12 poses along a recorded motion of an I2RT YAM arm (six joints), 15 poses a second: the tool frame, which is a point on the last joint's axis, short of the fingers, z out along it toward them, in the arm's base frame.
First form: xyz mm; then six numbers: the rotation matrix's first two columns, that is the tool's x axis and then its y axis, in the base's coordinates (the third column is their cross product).
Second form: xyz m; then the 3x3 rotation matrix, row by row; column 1 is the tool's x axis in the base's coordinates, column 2 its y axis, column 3 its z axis. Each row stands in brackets. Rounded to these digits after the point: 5 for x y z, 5 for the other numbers.
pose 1, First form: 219.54 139.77 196.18 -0.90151 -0.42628 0.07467 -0.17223 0.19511 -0.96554
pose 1, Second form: [0.21954 0.13977 0.19618], [[-0.90151 -0.17223 0.39702], [-0.42628 0.19511 -0.88330], [0.07467 -0.96554 -0.24931]]
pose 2, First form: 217.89 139.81 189.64 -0.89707 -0.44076 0.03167 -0.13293 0.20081 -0.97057
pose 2, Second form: [0.21789 0.13981 0.18964], [[-0.89707 -0.13293 0.42143], [-0.44076 0.20081 -0.87488], [0.03167 -0.97057 -0.23873]]
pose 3, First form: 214.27 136.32 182.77 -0.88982 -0.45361 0.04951 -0.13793 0.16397 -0.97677
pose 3, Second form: [0.21427 0.13632 0.18277], [[-0.88982 -0.13793 0.43495], [-0.45361 0.16397 -0.87598], [0.04951 -0.97677 -0.20847]]
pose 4, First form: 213.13 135.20 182.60 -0.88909 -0.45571 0.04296 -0.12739 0.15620 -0.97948
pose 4, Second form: [0.21313 0.13520 0.18260], [[-0.88909 -0.12739 0.43965], [-0.45571 0.15620 -0.87632], [0.04296 -0.97948 -0.19693]]
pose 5, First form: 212.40 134.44 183.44 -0.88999 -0.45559 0.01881 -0.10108 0.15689 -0.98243
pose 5, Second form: [0.21240 0.13444 0.18344], [[-0.88999 -0.10108 0.44463], [-0.45559 0.15689 -0.87625], [0.01881 -0.98243 -0.18568]]
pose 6, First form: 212.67 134.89 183.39 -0.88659 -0.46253 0.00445 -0.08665 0.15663 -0.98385
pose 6, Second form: [0.21267 0.13489 0.18339], [[-0.88659 -0.08665 0.45436], [-0.46253 0.15663 -0.87266], [0.00445 -0.98385 -0.17894]]
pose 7, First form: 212.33 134.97 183.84 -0.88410 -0.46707 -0.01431 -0.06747 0.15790 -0.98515
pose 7, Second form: [0.21233 0.13497 0.18384], [[-0.88410 -0.06747 0.46239], [-0.46707 0.15790 -0.87001], [-0.01431 -0.98515 -0.17111]]
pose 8, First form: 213.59 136.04 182.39 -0.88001 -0.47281 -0.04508 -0.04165 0.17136 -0.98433
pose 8, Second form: [0.21359 0.13604 0.18239], [[-0.88001 -0.04165 0.47313], [-0.47281 0.17136 -0.86434], [-0.04508 -0.98433 -0.17049]]
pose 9, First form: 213.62 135.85 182.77 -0.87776 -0.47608 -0.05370 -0.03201 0.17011 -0.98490
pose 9, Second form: [0.21362 0.13585 0.18277], [[-0.87776 -0.03201 0.47803], [-0.47608 0.17011 -0.86279], [-0.05370 -0.98490 -0.16456]]
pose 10, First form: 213.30 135.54 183.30 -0.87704 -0.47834 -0.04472 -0.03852 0.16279 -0.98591
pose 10, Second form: [0.21330 0.13554 0.18330], [[-0.87704 -0.03852 0.47888], [-0.47834 0.16279 -0.86296], [-0.04472 -0.98591 -0.16120]]
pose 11, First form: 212.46 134.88 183.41 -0.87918 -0.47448 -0.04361 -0.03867 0.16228 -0.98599
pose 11, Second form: [0.21246 0.13488 0.18341], [[-0.87918 -0.03867 0.47491], [-0.47448 0.16228 -0.86518], [-0.04361 -0.98599 -0.16102]]
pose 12, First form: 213.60 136.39 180.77 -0.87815 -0.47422 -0.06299 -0.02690 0.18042 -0.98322
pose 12, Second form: [0.21360 0.13639 0.18077], [[-0.87815 -0.02690 0.47763], [-0.47422 0.18042 -0.86172], [-0.06299 -0.98322 -0.17119]]
